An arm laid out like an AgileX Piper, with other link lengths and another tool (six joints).
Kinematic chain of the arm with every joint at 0, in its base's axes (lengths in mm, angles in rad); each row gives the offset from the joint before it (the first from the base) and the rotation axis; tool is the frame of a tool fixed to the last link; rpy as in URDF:
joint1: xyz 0 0 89.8 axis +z
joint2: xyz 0 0 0 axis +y
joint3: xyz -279.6 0 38.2 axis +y
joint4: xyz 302.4 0 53.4 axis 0.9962 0 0.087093
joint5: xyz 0 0 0 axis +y
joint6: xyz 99.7 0 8.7 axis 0.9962 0 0.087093
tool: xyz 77.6 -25 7.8 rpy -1.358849 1.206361 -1.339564
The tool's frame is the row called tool.
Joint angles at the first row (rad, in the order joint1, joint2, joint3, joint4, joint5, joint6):
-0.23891 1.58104 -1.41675 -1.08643 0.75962 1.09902
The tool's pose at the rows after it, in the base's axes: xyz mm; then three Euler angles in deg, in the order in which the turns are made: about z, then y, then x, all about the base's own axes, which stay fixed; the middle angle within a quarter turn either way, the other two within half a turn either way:
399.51 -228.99 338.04 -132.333 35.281 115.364
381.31 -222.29 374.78 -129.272 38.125 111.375
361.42 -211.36 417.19 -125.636 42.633 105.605
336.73 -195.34 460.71 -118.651 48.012 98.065
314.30 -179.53 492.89 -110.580 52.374 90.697
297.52 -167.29 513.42 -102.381 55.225 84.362
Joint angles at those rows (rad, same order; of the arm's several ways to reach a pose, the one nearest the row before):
-0.23890 1.51541 -1.41421 -1.08019 0.75975 1.08227
-0.23890 1.43269 -1.41415 -1.07171 0.74188 1.04080
-0.23892 1.33875 -1.41418 -1.05921 0.69155 0.97922
-0.23891 1.23444 -1.41419 -1.01896 0.62231 0.92492
-0.23889 1.14961 -1.41418 -0.95839 0.56118 0.88067
-0.23891 1.09110 -1.41417 -0.90282 0.51669 0.86533

